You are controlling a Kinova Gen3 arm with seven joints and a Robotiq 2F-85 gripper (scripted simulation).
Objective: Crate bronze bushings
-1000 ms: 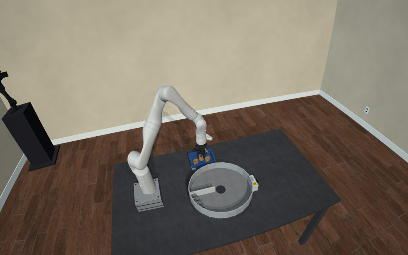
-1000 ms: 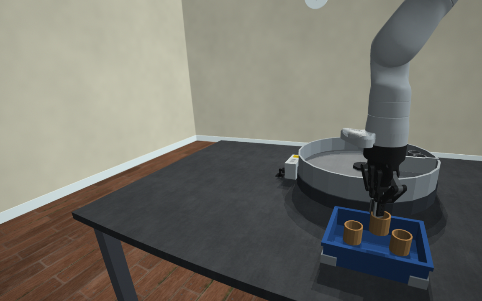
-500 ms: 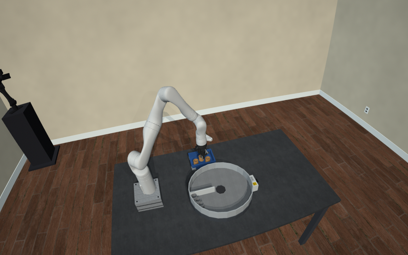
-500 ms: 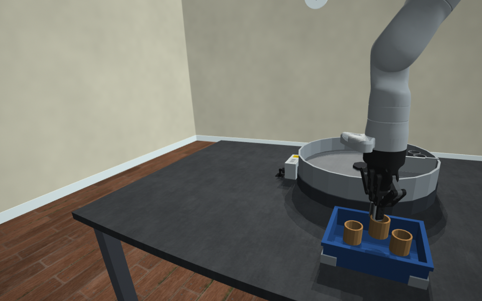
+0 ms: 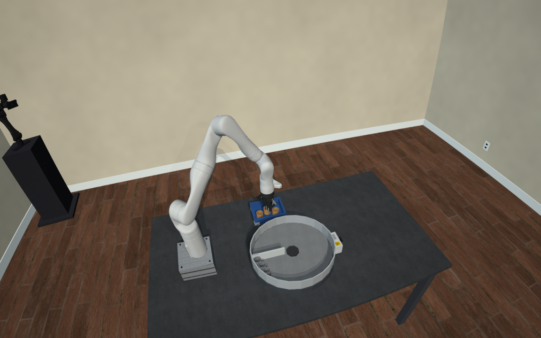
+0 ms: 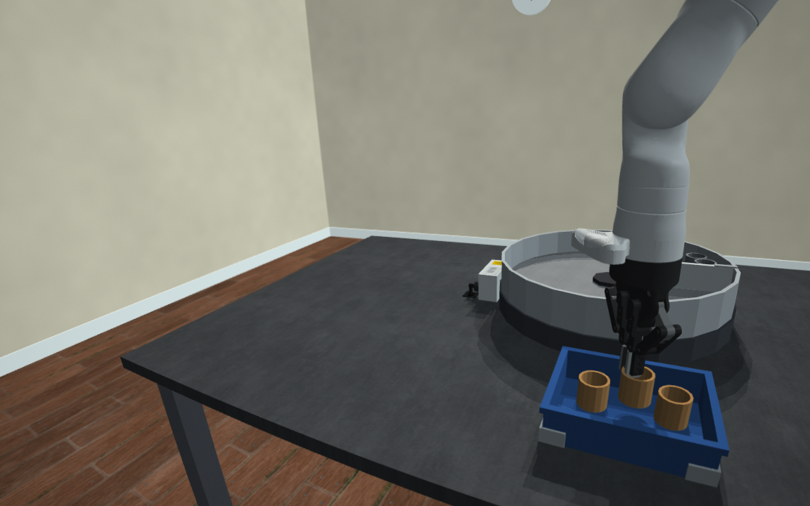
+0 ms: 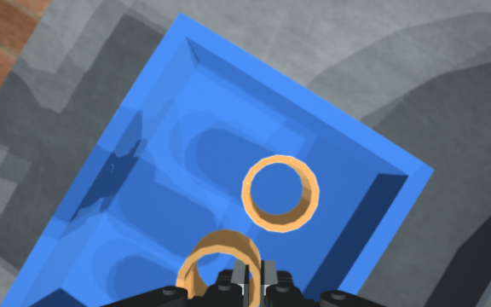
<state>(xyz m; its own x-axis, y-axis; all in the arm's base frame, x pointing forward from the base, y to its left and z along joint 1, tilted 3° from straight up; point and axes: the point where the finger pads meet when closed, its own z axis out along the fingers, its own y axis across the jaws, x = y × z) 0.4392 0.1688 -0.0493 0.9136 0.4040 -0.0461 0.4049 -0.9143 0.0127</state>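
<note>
My hand is 30 mm to the right of the blue crate and 50 mm above it. Round my hand: round grey turning table: 320 mm to the right, 20 mm below.
</note>
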